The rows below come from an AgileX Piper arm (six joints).
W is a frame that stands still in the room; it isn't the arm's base.
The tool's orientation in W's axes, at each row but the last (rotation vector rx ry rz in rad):
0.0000 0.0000 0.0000
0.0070 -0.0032 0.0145
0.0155 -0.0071 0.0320
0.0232 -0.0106 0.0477
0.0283 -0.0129 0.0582
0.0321 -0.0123 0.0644
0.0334 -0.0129 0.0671
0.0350 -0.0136 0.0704
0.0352 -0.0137 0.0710
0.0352 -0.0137 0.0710
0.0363 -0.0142 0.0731
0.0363 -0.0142 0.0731
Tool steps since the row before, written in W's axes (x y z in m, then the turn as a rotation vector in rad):
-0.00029 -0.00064 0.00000 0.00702 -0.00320 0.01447
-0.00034 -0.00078 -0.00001 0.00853 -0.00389 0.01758
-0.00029 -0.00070 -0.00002 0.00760 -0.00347 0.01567
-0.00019 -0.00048 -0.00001 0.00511 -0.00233 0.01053
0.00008 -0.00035 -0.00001 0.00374 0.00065 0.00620
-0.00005 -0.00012 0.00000 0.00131 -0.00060 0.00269
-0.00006 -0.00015 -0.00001 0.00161 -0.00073 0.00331
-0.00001 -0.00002 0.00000 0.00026 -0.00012 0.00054
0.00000 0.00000 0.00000 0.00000 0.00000 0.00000
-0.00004 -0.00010 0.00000 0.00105 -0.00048 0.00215
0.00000 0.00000 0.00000 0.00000 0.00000 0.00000
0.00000 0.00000 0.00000 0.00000 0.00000 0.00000
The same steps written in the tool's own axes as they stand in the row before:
-0.00029 -0.00064 0.00000 0.00702 -0.00320 0.01447
-0.00035 -0.00078 0.00000 0.00853 -0.00389 0.01758
-0.00031 -0.00069 -0.00001 0.00760 -0.00347 0.01567
-0.00021 -0.00047 0.00000 0.00511 -0.00233 0.01053
0.00006 -0.00035 0.00000 0.00386 0.00060 0.00613
-0.00006 -0.00012 0.00000 0.00130 -0.00060 0.00269
-0.00007 -0.00015 0.00000 0.00160 -0.00073 0.00331
-0.00001 -0.00002 0.00000 0.00026 -0.00012 0.00054
0.00000 0.00000 0.00000 0.00000 0.00000 0.00000
-0.00005 -0.00010 0.00000 0.00105 -0.00048 0.00215
0.00000 0.00000 0.00000 0.00000 0.00000 0.00000
0.00000 0.00000 0.00000 0.00000 0.00000 0.00000

